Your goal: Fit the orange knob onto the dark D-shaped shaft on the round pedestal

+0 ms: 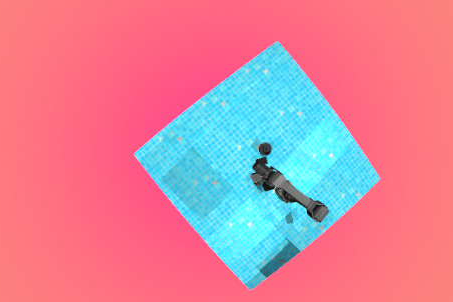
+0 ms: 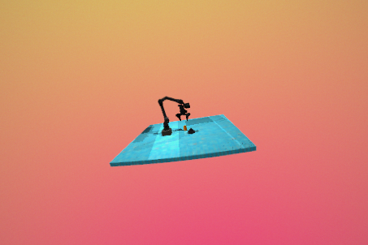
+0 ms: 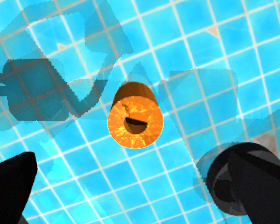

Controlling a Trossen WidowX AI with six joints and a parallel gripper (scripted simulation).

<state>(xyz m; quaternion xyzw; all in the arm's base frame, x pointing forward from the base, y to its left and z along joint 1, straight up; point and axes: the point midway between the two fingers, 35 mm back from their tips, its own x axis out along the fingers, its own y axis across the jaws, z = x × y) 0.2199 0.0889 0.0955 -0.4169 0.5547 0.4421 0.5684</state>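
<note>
Now: gripper tip 90 mm above the orange knob and 10 mm to the left of it. The rest, counted from my gripper tip: round pedestal: 120 mm to the right, 100 mm ahead, 90 mm below.
</note>
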